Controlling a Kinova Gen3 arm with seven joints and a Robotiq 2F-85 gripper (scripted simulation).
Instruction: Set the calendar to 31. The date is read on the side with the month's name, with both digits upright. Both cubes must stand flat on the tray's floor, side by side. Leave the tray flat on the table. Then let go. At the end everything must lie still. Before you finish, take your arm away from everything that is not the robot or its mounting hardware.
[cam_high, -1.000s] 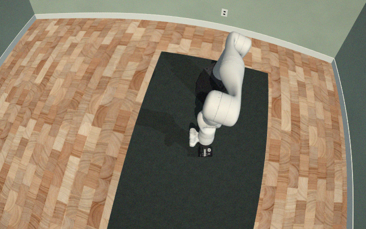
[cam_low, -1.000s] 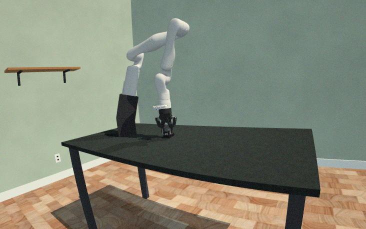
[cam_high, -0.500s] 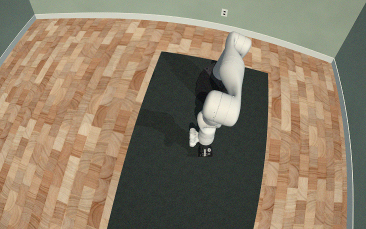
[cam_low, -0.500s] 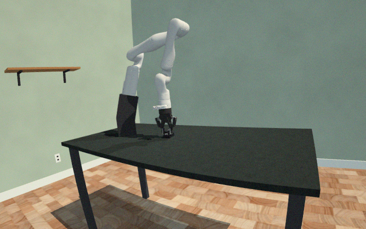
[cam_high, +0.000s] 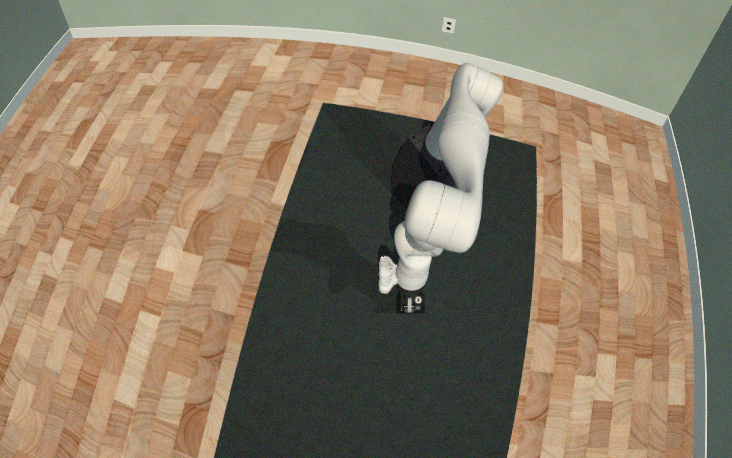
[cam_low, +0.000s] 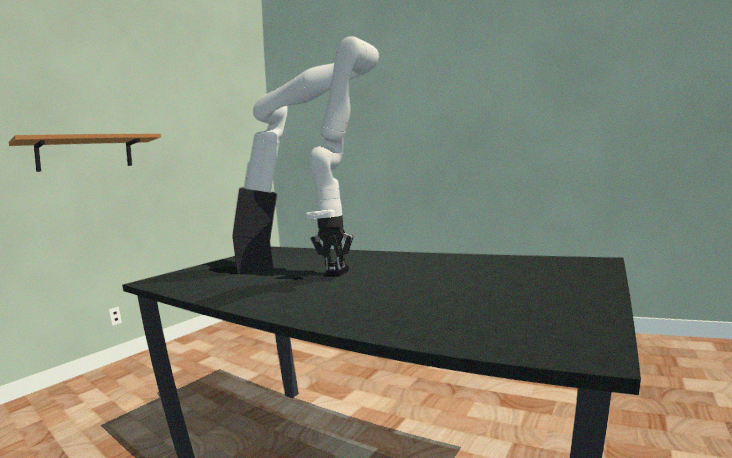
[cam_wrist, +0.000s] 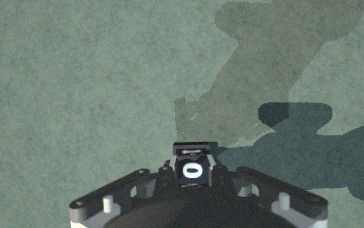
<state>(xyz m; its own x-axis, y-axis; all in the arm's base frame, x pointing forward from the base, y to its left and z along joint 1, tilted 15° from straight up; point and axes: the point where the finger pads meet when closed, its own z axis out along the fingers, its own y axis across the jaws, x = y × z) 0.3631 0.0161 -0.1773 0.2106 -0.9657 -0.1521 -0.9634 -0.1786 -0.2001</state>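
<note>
My hand is 20 mm to the right of the black calendar tray and 30 mm above it.
</note>
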